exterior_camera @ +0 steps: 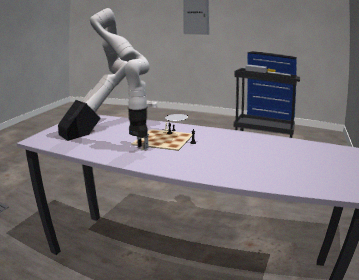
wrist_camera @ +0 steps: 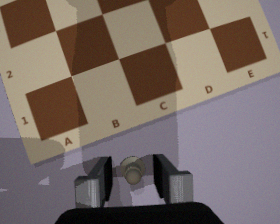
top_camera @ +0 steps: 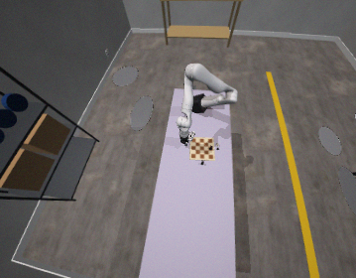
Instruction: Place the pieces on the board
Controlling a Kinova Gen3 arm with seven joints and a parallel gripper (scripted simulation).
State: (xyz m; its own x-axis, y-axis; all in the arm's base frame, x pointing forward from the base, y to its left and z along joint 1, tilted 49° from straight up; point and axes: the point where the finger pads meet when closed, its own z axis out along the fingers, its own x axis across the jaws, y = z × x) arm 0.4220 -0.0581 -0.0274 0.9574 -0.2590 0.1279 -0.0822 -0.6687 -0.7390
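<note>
Right now the white pawn is 10 mm below my hand. Also, from my hand: chessboard (140 mm to the left, 20 mm below, 10 mm ahead); then black king (180 mm to the left, 140 mm ahead, 10 mm above); then white bishop (270 mm to the left, 60 mm behind).
</note>
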